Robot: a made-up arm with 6 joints. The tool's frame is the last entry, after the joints. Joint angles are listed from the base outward.
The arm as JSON. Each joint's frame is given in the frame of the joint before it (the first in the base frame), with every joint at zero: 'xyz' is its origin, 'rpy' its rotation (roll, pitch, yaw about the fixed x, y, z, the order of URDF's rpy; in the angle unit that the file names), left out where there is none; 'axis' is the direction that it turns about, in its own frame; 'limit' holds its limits. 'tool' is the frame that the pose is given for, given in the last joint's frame.
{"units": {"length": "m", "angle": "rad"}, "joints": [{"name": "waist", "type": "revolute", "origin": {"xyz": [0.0, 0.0, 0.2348]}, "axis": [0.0, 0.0, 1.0], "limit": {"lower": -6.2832, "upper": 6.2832}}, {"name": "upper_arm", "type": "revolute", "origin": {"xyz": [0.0, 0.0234, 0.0]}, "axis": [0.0, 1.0, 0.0], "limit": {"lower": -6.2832, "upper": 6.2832}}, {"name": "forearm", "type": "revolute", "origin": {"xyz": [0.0, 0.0, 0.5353]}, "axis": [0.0, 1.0, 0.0], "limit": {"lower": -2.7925, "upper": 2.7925}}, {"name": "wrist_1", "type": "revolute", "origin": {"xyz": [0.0, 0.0, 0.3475]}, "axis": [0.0, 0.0, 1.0], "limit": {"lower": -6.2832, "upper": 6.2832}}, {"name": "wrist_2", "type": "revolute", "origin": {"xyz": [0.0, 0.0, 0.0]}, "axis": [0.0, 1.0, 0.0], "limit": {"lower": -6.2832, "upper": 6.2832}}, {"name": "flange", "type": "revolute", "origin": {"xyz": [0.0, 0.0, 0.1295]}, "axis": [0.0, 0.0, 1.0], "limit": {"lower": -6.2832, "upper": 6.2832}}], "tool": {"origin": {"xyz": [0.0, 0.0, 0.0]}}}
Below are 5 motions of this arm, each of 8 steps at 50 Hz.
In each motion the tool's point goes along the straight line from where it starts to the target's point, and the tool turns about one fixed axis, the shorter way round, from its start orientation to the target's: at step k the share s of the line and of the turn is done. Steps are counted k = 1, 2, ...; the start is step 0. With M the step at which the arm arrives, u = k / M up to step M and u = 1 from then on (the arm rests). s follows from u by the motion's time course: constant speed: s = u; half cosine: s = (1 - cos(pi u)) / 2; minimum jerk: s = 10 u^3 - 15 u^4 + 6 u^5.
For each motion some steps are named. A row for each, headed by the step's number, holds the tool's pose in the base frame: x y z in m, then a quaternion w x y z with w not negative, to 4 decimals.
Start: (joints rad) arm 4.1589 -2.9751 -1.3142 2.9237 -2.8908 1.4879
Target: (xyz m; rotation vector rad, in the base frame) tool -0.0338 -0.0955 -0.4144 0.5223 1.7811 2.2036
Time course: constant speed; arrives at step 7
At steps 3, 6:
3: -0.0368 -0.0949 -0.4135 0.1385 0.1885 0.6120 0.7555
6: -0.0345 -0.0954 -0.4142 0.1320 0.1819 0.6127 0.7577

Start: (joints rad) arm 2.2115 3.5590 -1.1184 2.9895 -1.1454 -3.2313
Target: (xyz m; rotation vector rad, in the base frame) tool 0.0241 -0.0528 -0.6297 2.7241 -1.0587 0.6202
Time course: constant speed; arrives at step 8
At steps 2, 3, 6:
2: 0.0240 -0.0442 -0.6345 0.0600 0.9073 -0.3545 0.2178
3: 0.0240 -0.0457 -0.6337 0.0628 0.9077 -0.3543 0.2160
6: 0.0241 -0.0499 -0.6313 0.0713 0.9085 -0.3537 0.2106

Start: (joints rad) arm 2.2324 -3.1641 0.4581 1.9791 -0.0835 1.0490
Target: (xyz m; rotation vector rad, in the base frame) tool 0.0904 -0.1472 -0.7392 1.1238 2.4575 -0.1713
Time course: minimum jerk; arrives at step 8
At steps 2, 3, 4, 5, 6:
2: 0.1061 -0.1591 -0.7315 0.2201 0.3727 0.8980 -0.0790
3: 0.1031 -0.1568 -0.7330 0.2192 0.3790 0.8959 -0.0757
4: 0.0991 -0.1539 -0.7349 0.2180 0.3872 0.8930 -0.0714
5: 0.0952 -0.1509 -0.7368 0.2168 0.3954 0.8900 -0.0671
6: 0.0922 -0.1486 -0.7383 0.2158 0.4016 0.8877 -0.0638

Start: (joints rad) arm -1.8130 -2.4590 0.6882 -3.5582 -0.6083 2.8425
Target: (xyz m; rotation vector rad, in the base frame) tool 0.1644 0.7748 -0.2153 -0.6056 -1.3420 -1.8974
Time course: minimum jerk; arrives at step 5
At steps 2, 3, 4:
2: 0.1781 0.7744 -0.2079 0.3439 -0.2312 -0.5219 -0.7456
3: 0.1708 0.7746 -0.2118 0.3534 -0.2333 -0.5215 -0.7408
4: 0.1656 0.7748 -0.2147 0.3601 -0.2348 -0.5211 -0.7374

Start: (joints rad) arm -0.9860 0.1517 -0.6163 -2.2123 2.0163 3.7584
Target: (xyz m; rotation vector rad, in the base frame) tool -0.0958 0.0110 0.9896 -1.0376 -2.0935 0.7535
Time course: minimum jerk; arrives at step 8
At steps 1, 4, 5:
1: -0.1202 0.0542 0.9933 0.3437 -0.3893 -0.8136 0.2617
4: -0.1082 0.0329 0.9915 0.3402 -0.3936 -0.8085 0.2751
5: -0.1026 0.0231 0.9906 0.3386 -0.3956 -0.8060 0.2814

